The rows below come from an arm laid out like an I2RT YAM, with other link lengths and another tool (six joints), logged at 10 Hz.
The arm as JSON. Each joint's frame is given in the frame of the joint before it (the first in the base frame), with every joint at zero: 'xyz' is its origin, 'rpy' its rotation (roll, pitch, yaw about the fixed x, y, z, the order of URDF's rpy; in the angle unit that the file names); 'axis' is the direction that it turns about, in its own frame. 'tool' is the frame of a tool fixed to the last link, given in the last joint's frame.
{
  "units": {
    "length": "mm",
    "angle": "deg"
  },
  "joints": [
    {
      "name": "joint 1",
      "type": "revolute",
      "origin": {
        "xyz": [
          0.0,
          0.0,
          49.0
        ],
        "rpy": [
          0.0,
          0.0,
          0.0
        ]
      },
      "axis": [
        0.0,
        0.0,
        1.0
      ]
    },
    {
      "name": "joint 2",
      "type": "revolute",
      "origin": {
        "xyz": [
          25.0,
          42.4,
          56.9
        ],
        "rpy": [
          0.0,
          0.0,
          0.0
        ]
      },
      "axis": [
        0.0,
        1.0,
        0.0
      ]
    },
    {
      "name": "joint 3",
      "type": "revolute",
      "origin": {
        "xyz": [
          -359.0,
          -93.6,
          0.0
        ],
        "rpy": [
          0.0,
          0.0,
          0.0
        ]
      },
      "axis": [
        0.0,
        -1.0,
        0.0
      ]
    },
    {
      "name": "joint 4",
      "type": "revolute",
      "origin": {
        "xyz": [
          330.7,
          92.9,
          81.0
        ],
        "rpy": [
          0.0,
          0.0,
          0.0
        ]
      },
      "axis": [
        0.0,
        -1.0,
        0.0
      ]
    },
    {
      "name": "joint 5",
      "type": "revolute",
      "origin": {
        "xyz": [
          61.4,
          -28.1,
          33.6
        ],
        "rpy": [
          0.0,
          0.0,
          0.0
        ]
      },
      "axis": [
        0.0,
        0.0,
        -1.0
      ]
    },
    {
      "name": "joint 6",
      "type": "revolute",
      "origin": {
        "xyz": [
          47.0,
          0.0,
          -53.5
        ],
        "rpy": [
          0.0,
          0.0,
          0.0
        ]
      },
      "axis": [
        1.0,
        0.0,
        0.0
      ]
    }
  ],
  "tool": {
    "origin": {
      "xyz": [
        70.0,
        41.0,
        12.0
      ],
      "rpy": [
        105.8,
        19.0,
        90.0
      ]
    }
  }
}
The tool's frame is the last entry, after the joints.
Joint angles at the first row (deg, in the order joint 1, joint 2, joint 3, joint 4, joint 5, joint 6):
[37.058, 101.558, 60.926, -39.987, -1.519, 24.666]
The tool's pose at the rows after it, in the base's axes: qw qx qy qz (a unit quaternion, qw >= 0); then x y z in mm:
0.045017 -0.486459 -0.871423 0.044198 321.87 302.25 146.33
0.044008 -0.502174 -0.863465 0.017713 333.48 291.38 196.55
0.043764 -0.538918 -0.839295 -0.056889 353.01 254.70 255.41
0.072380 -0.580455 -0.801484 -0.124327 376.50 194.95 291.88
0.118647 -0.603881 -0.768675 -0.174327 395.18 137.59 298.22
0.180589 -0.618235 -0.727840 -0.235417 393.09 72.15 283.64
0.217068 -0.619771 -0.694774 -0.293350 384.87 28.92 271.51
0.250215 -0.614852 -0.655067 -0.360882 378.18 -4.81 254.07
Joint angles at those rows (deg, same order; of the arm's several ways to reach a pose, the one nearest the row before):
[36.927, 100.728, 63.047, -43.310, -1.169, 24.643]
[34.611, 96.990, 67.199, -48.447, -2.240, 24.666]
[28.097, 90.717, 68.926, -49.080, -6.262, 24.643]
[17.169, 86.980, 69.473, -49.561, -14.655, 23.114]
[6.218, 87.023, 68.881, -49.976, -24.753, 19.682]
[-6.153, 87.112, 64.052, -49.997, -37.364, 14.174]
[-14.632, 87.788, 60.073, -49.668, -46.785, 9.476]
[-21.300, 89.865, 55.790, -47.289, -56.468, 6.414]

